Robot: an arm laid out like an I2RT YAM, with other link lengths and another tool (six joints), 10 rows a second.
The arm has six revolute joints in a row. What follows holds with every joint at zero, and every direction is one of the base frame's.
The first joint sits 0.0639 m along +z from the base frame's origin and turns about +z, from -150 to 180 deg.
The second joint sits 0.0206 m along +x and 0.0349 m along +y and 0.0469 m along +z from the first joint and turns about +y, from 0 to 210 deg.
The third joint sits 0.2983 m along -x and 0.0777 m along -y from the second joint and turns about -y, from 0 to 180 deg.
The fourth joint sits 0.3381 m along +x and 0.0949 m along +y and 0.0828 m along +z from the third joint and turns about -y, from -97 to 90 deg.
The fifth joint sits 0.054 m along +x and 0.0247 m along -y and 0.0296 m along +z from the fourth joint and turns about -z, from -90 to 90 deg.
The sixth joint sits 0.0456 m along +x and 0.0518 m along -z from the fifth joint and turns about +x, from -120 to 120 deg.
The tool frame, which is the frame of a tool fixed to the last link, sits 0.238 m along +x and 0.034 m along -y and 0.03 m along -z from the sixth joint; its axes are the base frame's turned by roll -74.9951, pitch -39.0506 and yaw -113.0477 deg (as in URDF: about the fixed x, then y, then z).
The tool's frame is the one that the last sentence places.
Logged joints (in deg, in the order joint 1, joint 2, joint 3, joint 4, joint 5, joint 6), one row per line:
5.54, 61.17, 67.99, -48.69, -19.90, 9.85
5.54, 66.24, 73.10, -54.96, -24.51, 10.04
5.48, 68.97, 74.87, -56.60, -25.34, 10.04
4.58, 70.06, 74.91, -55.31, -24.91, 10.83
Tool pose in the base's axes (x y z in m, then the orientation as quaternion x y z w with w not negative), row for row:
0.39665, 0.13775, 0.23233, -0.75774, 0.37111, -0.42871, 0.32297
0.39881, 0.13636, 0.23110, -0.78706, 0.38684, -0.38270, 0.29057
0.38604, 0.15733, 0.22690, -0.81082, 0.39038, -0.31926, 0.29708
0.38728, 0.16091, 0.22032, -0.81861, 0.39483, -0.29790, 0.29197
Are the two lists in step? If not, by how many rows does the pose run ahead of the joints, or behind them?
The pose runs 1 row behind the joints: the pose in row i belongs to the joints in row i - 1.
